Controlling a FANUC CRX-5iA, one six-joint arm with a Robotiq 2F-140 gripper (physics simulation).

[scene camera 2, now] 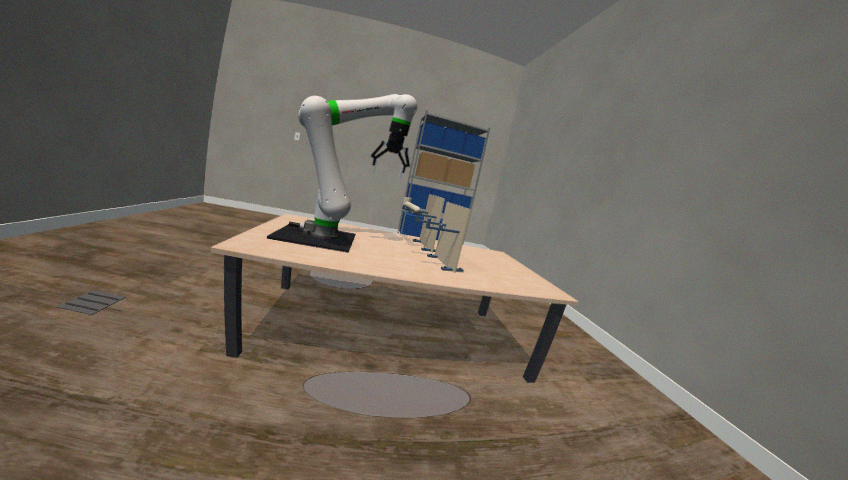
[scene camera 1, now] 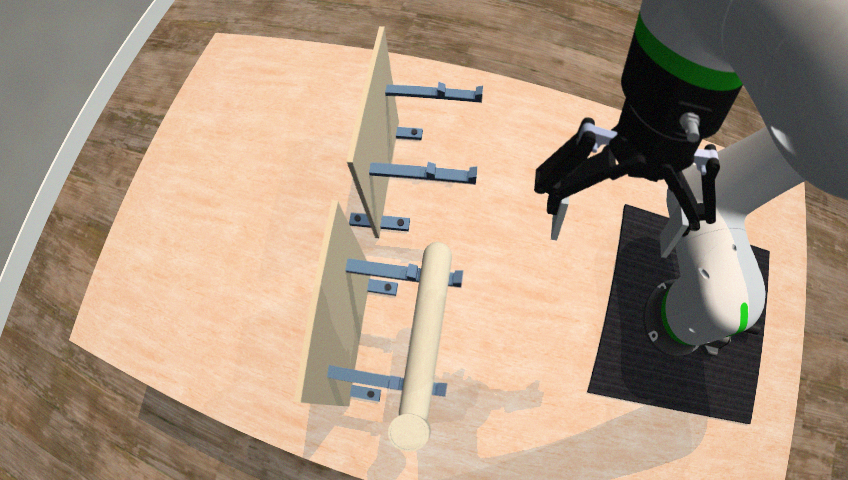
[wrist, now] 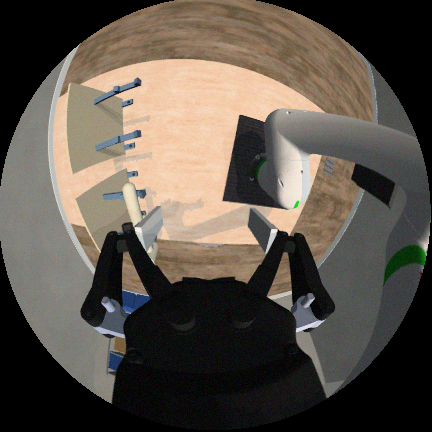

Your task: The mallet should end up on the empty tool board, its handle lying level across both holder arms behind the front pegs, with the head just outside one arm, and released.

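Seen in the pictures: gripper, fingertip midpoint: (scene camera 2: 386,175) (scene camera 1: 611,237) (wrist: 205,216); arm's base at its link origin: (scene camera 2: 324,235) (scene camera 1: 675,318) (wrist: 262,169).
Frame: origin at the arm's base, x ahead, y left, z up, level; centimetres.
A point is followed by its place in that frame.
The cream mallet (scene camera 1: 426,333) {z 22.8, x 43.6, y 17.6 cm} (scene camera 2: 411,205) {z 22.0, x 42.8, y 14.4 cm} (wrist: 131,197) {z 22.3, x 43.9, y 8.6 cm} lies across both blue holder arms of one upright board (scene camera 1: 333,321) {z 20.3, x 56.1, y 19.5 cm} (wrist: 101,212) {z 21.8, x 56.9, y 14.9 cm}, between the middle and front pegs. Its round head (scene camera 1: 409,431) {z 25.0, x 41.7, y 30.4 cm} is just outside the arm farther from the other board; a finger partly hides the mallet in the wrist view. The empty tool board (scene camera 1: 373,130) {z 20.3, x 60.6, y -9.7 cm} (scene camera 2: 456,228) {z 18.3, x 61.9, y -16.9 cm} (wrist: 92,130) {z 18.2, x 60.7, y -10.1 cm} stands beside it, with two bare holder arms (scene camera 1: 410,91) {z 17.8, x 58.2, y -20.1 cm} (scene camera 1: 398,171) {z 17.8, x 55.2, y -5.1 cm} with pegs. My gripper (scene camera 1: 614,228) {z 35.5, x 25.7, y 3.7 cm} (scene camera 2: 389,169) {z 35.5, x 25.7, y 3.7 cm} (wrist: 205,216) {z 35.5, x 25.7, y 3.7 cm} is open and empty, high above the table on the robot-base side of the boards.
Both boards stand on blue feet on the wooden table (scene camera 1: 178,178) {z -0.9, x 108.0, y -0.2 cm} (scene camera 2: 285,252) {z -0.9, x -8.7, y -34.3 cm} (wrist: 190,100) {z -0.9, x 34.0, y -22.2 cm}. The arm's base sits on a dark mat (scene camera 1: 618,356) {z -0.2, x 10.5, y 9.8 cm} (scene camera 2: 285,236) {z 0.3, x -15.2, y -15.9 cm} (wrist: 237,175) {z -0.1, x 10.5, y 5.0 cm}. A shelf rack (scene camera 2: 483,155) with blue and brown boxes stands behind the table.
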